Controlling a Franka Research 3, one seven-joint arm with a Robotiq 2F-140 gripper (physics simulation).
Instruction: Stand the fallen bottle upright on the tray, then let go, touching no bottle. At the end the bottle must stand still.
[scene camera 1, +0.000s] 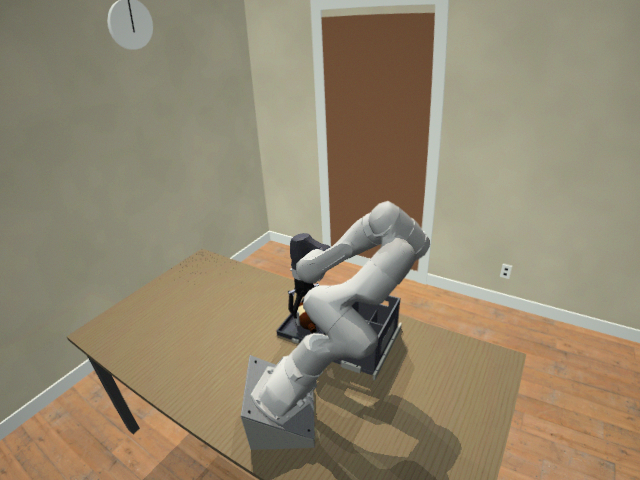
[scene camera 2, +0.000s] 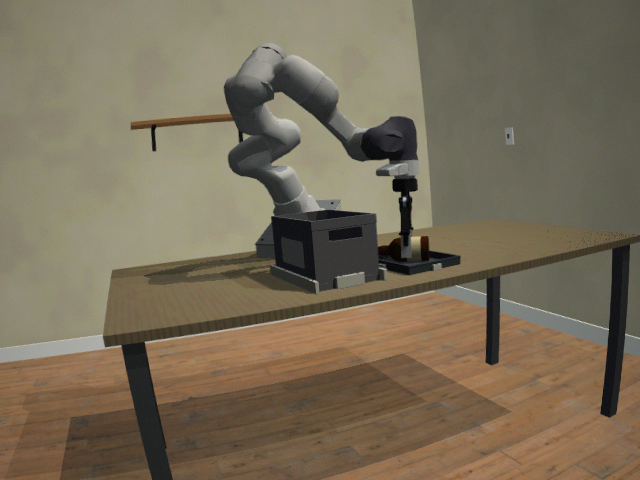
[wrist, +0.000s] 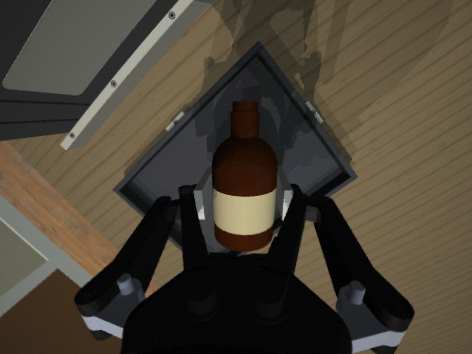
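Observation:
A brown bottle (scene camera 1: 306, 317) (scene camera 2: 421, 248) (wrist: 244, 165) with a cream label lies on its side on the dark, shallow tray (scene camera 1: 283, 331) (scene camera 2: 449, 260) (wrist: 162, 167). In the wrist view its neck points to the top. My gripper (scene camera 1: 298, 316) (scene camera 2: 406, 250) (wrist: 244, 177) points straight down and is shut on the bottle, one pad on each side of the labelled body. The fingertips reach low beside the bottle, close to the tray floor. The arm hides part of the bottle and tray in scene camera 1.
A dark grey crate (scene camera 1: 388, 338) (scene camera 2: 343, 255) with inner dividers stands close beside the tray, its walls much higher than the tray rim. Pale brackets (scene camera 2: 350, 280) (wrist: 113, 83) stand along the crate's base. Both stand on the wooden table (scene camera 1: 180, 330) (scene camera 2: 206, 304) (wrist: 390, 225).

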